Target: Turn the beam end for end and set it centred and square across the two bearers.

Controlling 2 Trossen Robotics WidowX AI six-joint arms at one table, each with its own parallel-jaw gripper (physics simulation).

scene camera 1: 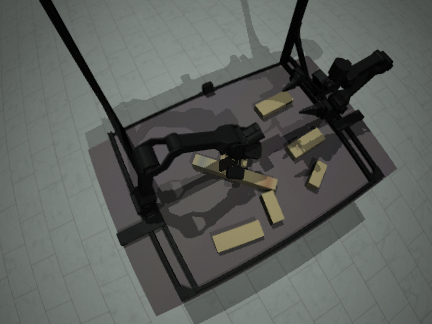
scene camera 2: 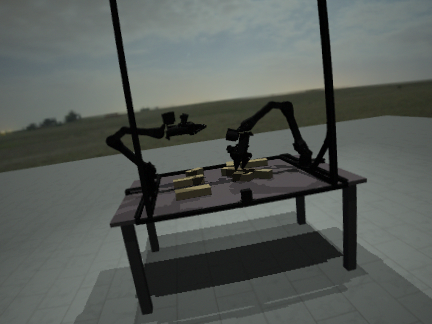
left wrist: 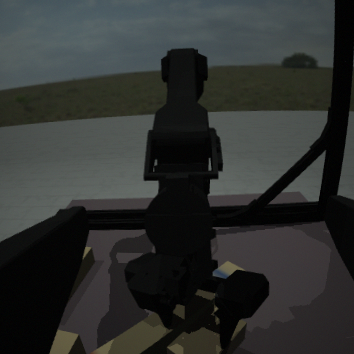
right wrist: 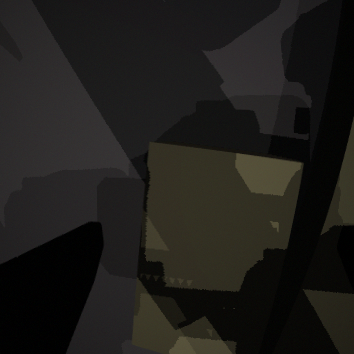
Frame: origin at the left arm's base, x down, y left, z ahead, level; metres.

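Seen in the pictures: left gripper, fingertip midpoint: (scene camera 1: 290, 101) (scene camera 2: 205, 125) (left wrist: 208, 213); right gripper, fingertip midpoint: (scene camera 1: 240, 157) (scene camera 2: 239, 169) (left wrist: 194, 336) (right wrist: 224, 237); left arm's base, link origin: (scene camera 1: 331, 113); right arm's base, link origin: (scene camera 1: 146, 206) (scene camera 2: 306, 165).
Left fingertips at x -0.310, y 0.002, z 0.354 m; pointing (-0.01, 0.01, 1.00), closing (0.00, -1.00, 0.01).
Offsets run from my left fingertips to a thing's middle. "*": to the spot under its first point.
The long tan beam {dx +0.307, dy +0.041, dz +0.201 m} (scene camera 1: 256, 179) (scene camera 2: 260, 173) lies slantwise mid-table, with a blue band at its left end {* dx +0.286, dy -0.055, dz +0.291 m} (scene camera 1: 202, 161) and a red band at its right end {* dx +0.285, dy +0.144, dz +0.108 m} (scene camera 1: 269, 183). Its blue end also shows in the left wrist view (left wrist: 221, 273). My right gripper (scene camera 1: 231, 169) (scene camera 2: 240, 164) (left wrist: 194, 336) is open and low over the beam's middle, one finger on each side. A short tan block {* dx +0.292, dy +0.023, dz +0.148 m} (scene camera 1: 244, 162) peeks out from under the beam behind the gripper. Another short block {dx +0.304, dy +0.227, dz +0.145 m} (scene camera 1: 272, 207) lies just past the red end. My left gripper (scene camera 1: 301, 98) (scene camera 2: 200, 127) is open and empty, held high near the back right corner. A tan face {* dx +0.291, dy -0.001, dz +0.151 m} (right wrist: 211, 218) fills the right wrist view; I cannot tell which piece it is.
Loose tan blocks lie around: one at the back {* dx +0.291, dy -0.156, dz -0.117 m} (scene camera 1: 274, 103), two on the right (scene camera 1: 306, 142) (scene camera 1: 317, 174), and a larger one at the front {* dx +0.292, dy +0.260, dz +0.309 m} (scene camera 1: 238, 236). A black rail frame (scene camera 1: 279, 245) edges the table, with upright posts (scene camera 1: 292, 32) at the corners.
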